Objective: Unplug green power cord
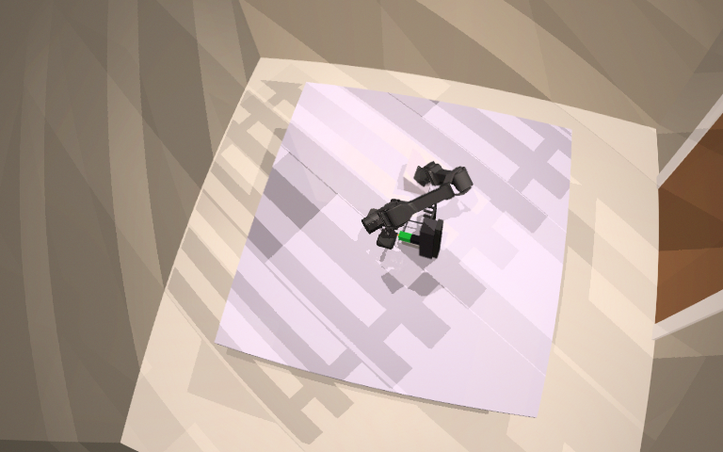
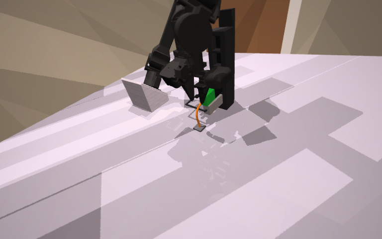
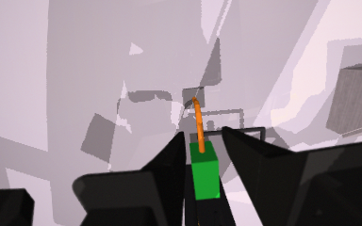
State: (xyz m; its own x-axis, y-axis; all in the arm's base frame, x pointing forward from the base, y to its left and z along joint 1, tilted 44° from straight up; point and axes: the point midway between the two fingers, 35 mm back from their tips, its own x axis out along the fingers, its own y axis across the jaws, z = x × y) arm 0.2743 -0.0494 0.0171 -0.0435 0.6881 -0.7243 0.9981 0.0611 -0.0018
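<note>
Right now the green plug is 1 cm behind my gripper tip and 7 cm to the left of it.
</note>
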